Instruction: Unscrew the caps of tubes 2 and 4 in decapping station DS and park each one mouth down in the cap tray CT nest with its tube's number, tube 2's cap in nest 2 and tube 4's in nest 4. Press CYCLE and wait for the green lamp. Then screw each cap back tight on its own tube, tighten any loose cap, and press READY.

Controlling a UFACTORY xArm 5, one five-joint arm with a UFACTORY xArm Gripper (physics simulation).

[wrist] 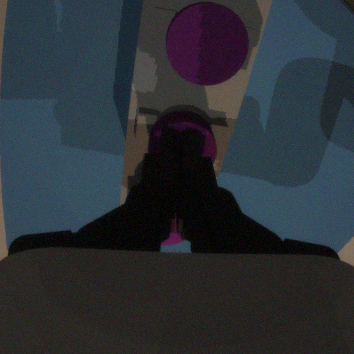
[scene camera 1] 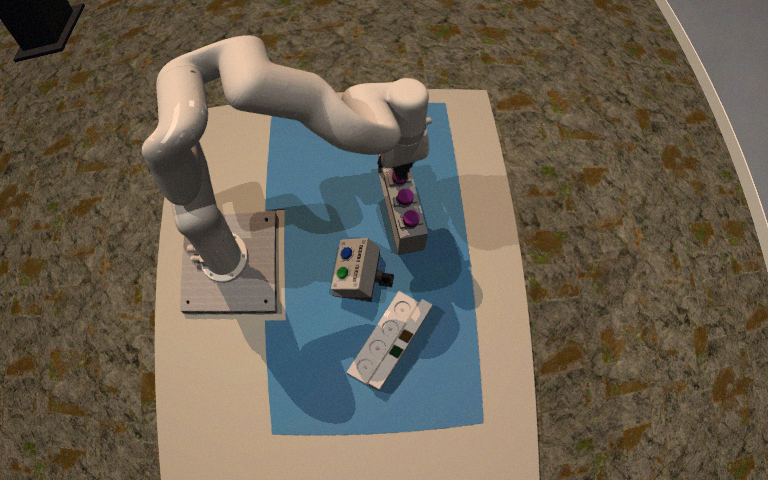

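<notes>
The decapping station is a long grey block at the back right. Purple caps stand in a row on it: a front cap, a middle cap and a further cap. My gripper is shut, with no cap between its fingers. In the wrist view its tips cover much of a purple cap; another cap shows beyond them, and a sliver of a cap shows between the finger linkages. The white cap tray has empty round nests. Tube numbers are not legible.
The control box carries a blue button and a green button, with a black part on its right side. The tray's raised strip bears a brown square and a dark green square.
</notes>
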